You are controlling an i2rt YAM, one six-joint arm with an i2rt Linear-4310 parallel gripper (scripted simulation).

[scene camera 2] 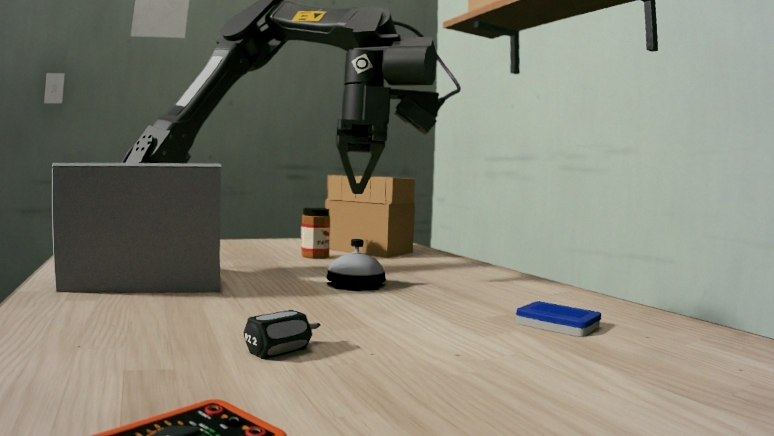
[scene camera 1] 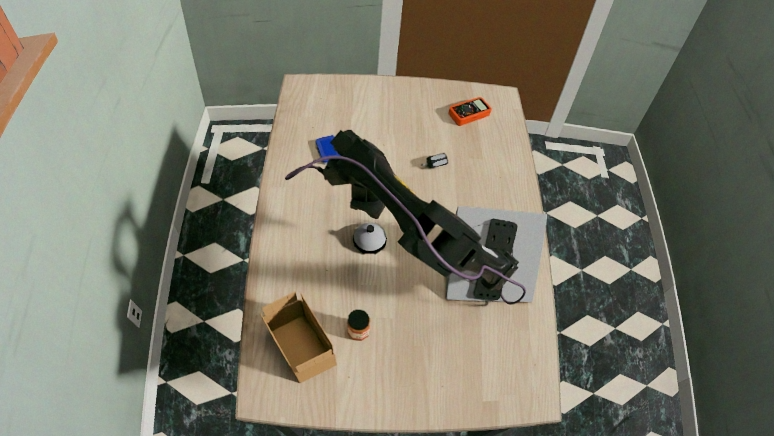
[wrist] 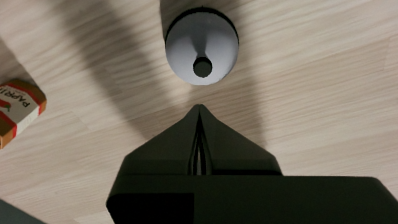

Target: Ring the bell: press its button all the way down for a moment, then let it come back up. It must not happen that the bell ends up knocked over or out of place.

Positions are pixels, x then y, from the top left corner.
cardboard box: scene camera 2; scene camera 1; not seen in the wrist view (out of frame)
bell: scene camera 2 356, 271; scene camera 1; wrist
same spot on bell: [wrist: 189, 37] = [scene camera 1: 360, 234]
same spot on cardboard box: [scene camera 2: 383, 216] = [scene camera 1: 303, 306]
